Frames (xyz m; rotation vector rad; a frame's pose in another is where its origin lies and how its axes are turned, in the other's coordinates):
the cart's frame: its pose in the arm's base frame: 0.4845 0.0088 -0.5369 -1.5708 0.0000 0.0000
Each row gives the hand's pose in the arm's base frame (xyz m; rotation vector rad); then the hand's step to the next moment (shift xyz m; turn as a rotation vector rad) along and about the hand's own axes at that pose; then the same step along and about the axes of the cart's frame.
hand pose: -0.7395 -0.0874 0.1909 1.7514 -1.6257 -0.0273
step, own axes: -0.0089 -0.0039 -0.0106 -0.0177 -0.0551 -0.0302
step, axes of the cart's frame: 0.0066 -0.0017 0.0126 0.0581 0.0142 0.0262
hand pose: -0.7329 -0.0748 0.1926 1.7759 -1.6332 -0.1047
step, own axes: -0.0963 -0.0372 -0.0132 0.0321 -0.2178 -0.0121
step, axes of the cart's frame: 0.0189 0.0482 0.0903 0.1955 0.0959 -0.0348
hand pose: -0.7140 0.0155 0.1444 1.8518 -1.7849 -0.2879
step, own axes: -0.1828 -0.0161 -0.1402 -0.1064 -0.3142 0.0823
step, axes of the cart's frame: 0.0675 -0.0684 0.2100 0.2163 0.2538 0.0748
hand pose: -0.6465 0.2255 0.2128 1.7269 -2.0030 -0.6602
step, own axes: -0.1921 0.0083 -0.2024 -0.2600 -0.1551 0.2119
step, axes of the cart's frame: 0.1411 -0.1668 0.1738 0.0360 0.2634 0.2567
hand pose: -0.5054 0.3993 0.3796 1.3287 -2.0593 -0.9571
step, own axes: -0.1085 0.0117 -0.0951 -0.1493 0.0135 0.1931
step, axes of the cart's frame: 0.1054 -0.0644 0.0756 -0.0889 0.1158 0.1960
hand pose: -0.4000 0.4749 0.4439 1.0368 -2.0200 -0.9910
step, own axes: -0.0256 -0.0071 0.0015 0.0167 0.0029 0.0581
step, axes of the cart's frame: 0.0135 0.0119 0.0196 -0.0556 0.0233 0.0057
